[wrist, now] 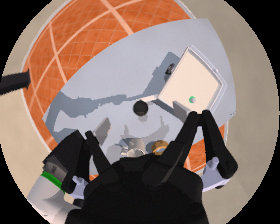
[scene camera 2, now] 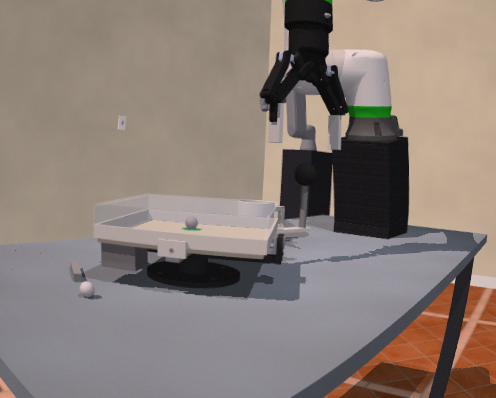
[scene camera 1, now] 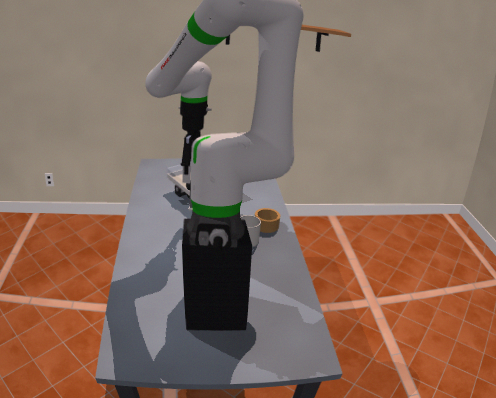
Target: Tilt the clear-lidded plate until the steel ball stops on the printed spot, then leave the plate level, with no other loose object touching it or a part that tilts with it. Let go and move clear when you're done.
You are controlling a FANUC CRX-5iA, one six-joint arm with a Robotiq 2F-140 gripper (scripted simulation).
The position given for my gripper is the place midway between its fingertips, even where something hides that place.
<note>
I see my gripper (scene camera 2: 306,146) and a clear-lidded plate (scene camera 2: 128,227).
My gripper also shows in the wrist view (wrist: 140,115) and in scene camera 1 (scene camera 1: 191,173).
</note>
